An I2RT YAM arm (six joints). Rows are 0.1 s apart.
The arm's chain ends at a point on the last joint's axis. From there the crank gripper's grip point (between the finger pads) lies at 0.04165 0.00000 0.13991 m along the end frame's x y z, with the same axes.
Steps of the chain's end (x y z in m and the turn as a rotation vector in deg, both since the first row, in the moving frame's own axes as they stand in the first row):
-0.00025 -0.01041 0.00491 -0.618 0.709 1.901
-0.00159 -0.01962 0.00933 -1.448 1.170 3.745
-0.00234 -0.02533 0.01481 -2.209 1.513 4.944
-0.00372 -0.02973 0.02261 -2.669 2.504 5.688
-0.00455 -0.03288 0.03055 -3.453 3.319 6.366
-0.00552 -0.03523 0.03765 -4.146 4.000 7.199
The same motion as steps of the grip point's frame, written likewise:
0.00143 -0.00749 0.00437 -0.618 0.709 1.901
0.00105 -0.01328 0.00837 -1.448 1.170 3.745
0.00095 -0.01622 0.01349 -2.209 1.513 4.944
0.00181 -0.01884 0.02041 -2.669 2.504 5.688
0.00273 -0.01949 0.02752 -3.453 3.319 6.366
0.00314 -0.01943 0.03386 -4.146 4.000 7.199

